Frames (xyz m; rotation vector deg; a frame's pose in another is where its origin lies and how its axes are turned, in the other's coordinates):
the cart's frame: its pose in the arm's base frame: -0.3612 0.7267 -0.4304 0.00 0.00 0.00
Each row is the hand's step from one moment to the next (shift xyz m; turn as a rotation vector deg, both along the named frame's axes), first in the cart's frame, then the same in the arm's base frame.
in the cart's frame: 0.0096 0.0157 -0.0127 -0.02 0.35 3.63
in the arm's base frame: 0.0096 0.0157 -0.0127 -0.02 0.35 3.63
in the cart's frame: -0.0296 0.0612 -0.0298 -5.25 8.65 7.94
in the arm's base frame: -0.0296 0.0612 -0.0298 -5.25 8.65 7.94
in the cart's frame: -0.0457 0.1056 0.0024 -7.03 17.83 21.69
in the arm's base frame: -0.0457 0.1056 0.0024 -7.03 17.83 21.69
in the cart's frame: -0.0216 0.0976 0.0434 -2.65 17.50 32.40
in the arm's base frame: -0.0216 0.0976 0.0434 -2.65 17.50 32.40
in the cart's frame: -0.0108 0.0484 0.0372 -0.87 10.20 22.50
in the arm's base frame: -0.0108 0.0484 0.0372 -0.87 10.20 22.50
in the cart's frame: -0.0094 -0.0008 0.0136 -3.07 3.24 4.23
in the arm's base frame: -0.0094 -0.0008 0.0136 -3.07 3.24 4.23
